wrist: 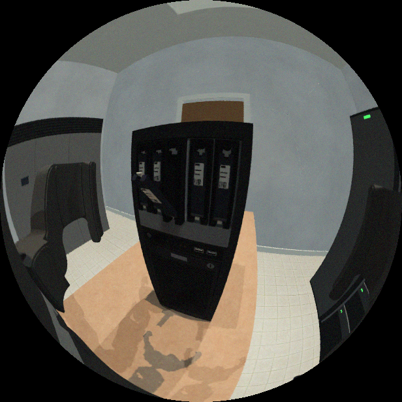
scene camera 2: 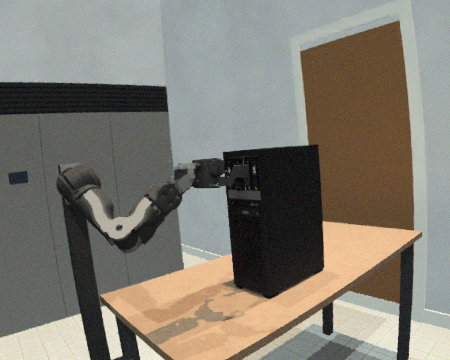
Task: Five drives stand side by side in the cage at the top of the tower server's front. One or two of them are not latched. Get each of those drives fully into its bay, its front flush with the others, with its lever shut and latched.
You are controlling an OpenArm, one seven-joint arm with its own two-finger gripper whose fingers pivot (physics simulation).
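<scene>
The black tower server (scene camera 2: 292, 220) (wrist: 185, 285) stands upright on the table, its drive cage at the top front. In the wrist view, the middle drive's lever (wrist: 155, 198) is swung out from its low hinge, its free end tilted out to the left across the two left drives. How deep the middle drive sits is too dark to tell. The two left drives (wrist: 142, 169) (wrist: 157, 171) are partly hidden by this lever. The two right drives (wrist: 199, 175) (wrist: 224, 177) show upright fronts with levers that look shut. My gripper (scene camera 2: 238, 177) (wrist: 200, 227) is open and empty in front of the cage.
The wooden table (scene camera 2: 360, 237) (wrist: 105, 285) bears the tower. Grey cabinets (scene camera 2: 30, 225) stand at the left, and a brown door (scene camera 2: 360, 150) is behind the tower. In the wrist view, a dark rack (wrist: 327, 280) with green lights stands at the right.
</scene>
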